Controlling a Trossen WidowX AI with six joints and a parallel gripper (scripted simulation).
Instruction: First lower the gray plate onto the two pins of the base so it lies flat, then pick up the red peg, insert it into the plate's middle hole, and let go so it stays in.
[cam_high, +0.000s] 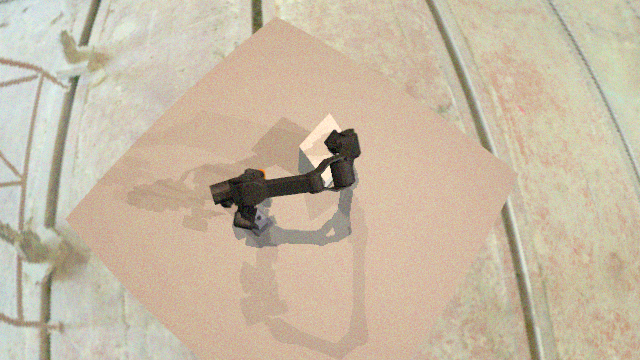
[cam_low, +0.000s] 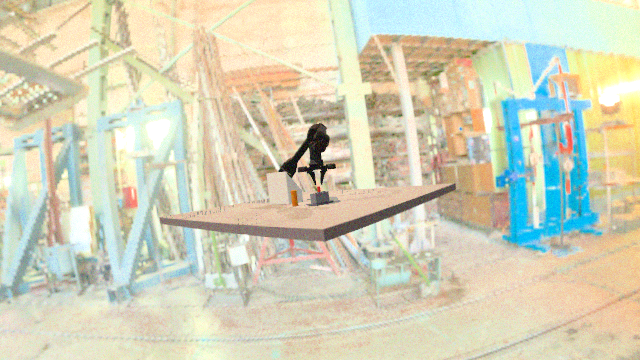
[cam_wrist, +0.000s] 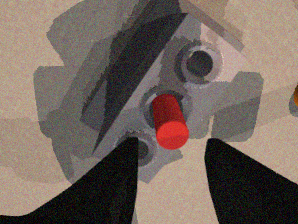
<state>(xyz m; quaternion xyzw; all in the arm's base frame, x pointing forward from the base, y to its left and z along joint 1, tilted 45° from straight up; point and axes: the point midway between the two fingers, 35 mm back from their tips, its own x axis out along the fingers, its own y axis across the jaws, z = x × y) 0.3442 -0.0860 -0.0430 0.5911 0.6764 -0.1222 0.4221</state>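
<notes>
Now: the red peg 4 cm below my gripper tip. Round my gripper tip: gray plate: 5 cm below; then orange cylinder: 12 cm behind, 5 cm to the right, 6 cm below; then base: 9 cm below.
</notes>
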